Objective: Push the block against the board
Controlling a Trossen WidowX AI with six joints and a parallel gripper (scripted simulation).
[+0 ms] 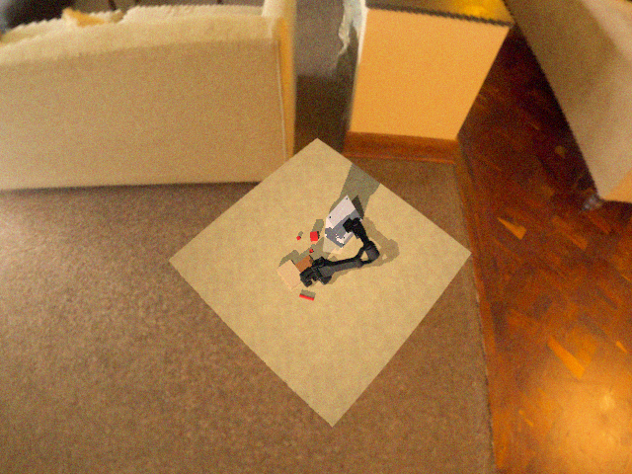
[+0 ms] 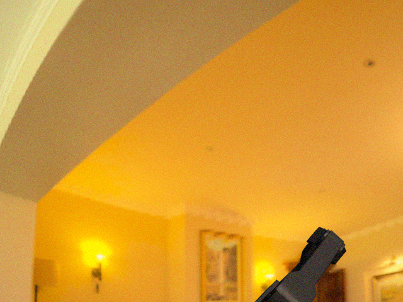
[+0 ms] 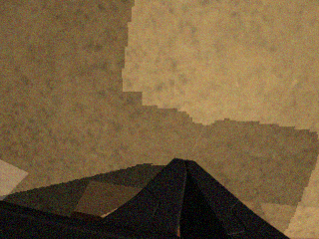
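My gripper tip is 2 cm past the brown square block, 8 cm to the left of it and 1 cm below it. Round my gripper tip: pale tan board (8 cm ahead, 12 cm to the right, 1 cm above).
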